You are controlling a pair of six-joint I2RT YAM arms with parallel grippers.
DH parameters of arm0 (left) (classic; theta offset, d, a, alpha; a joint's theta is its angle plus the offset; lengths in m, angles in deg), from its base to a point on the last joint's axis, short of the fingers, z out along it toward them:
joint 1: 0 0.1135 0.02 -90
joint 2: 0 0 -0.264 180
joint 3: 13.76 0 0.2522 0
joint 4: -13.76 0 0.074 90
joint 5: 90 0 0 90
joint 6: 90 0.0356 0 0
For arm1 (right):
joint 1: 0 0.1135 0.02 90
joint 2: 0 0 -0.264 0
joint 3: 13.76 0 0.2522 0
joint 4: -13.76 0 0.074 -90
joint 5: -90 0 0 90
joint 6: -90 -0.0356 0 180
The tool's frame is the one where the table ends.
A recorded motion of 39 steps. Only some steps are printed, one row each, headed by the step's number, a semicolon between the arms.
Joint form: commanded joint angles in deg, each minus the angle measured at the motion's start. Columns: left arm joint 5, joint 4, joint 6, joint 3, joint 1, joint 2; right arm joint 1, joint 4, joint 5, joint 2, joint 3, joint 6.
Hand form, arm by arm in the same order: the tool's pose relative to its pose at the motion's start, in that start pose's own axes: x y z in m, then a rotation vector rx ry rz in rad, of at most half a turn. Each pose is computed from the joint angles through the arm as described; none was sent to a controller.
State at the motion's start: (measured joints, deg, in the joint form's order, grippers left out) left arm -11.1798 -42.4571 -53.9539 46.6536 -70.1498 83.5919; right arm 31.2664 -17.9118 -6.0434 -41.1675 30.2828 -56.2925
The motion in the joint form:
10: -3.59 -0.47 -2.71 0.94 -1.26 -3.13; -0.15 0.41 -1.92 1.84 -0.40 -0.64
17: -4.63 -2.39 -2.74 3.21 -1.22 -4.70; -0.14 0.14 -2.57 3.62 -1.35 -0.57
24: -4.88 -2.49 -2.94 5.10 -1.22 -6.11; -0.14 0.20 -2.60 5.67 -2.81 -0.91
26: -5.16 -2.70 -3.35 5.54 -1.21 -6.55; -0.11 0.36 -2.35 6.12 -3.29 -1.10
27: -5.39 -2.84 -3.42 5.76 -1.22 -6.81; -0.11 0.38 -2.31 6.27 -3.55 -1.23
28: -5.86 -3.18 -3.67 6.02 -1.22 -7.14; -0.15 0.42 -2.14 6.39 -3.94 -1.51
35: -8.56 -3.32 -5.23 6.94 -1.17 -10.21; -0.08 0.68 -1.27 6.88 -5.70 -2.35
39: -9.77 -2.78 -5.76 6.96 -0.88 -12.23; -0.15 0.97 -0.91 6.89 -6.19 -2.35
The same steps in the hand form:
10: -0.0013 -0.0015 -0.0169 0.0214 -0.0852 -0.0404; -0.0021 -0.0007 -0.0051 -0.0069 -0.0475 0.0163
17: -0.0068 -0.0027 -0.0319 0.0379 -0.1184 -0.0501; -0.0005 -0.0044 -0.0085 -0.0088 -0.0621 0.0164
24: -0.0123 -0.0055 -0.0455 0.0807 -0.1522 -0.0670; 0.0026 -0.0096 -0.0113 -0.0181 -0.0687 0.0238
26: -0.0134 -0.0055 -0.0491 0.0879 -0.1622 -0.0775; 0.0038 -0.0111 -0.0115 -0.0228 -0.0659 0.0271
27: -0.0139 -0.0054 -0.0511 0.0905 -0.1686 -0.0803; 0.0045 -0.0121 -0.0113 -0.0219 -0.0645 0.0291
28: -0.0145 -0.0048 -0.0536 0.0898 -0.1775 -0.0864; 0.0057 -0.0137 -0.0106 -0.0200 -0.0602 0.0337
35: -0.0179 -0.0005 -0.0704 0.1202 -0.2502 -0.1363; 0.0115 -0.0204 -0.0077 -0.0145 -0.0370 0.0454
39: -0.0195 0.0035 -0.0789 0.1442 -0.2908 -0.1650; 0.0128 -0.0222 -0.0065 -0.0145 -0.0308 0.0455

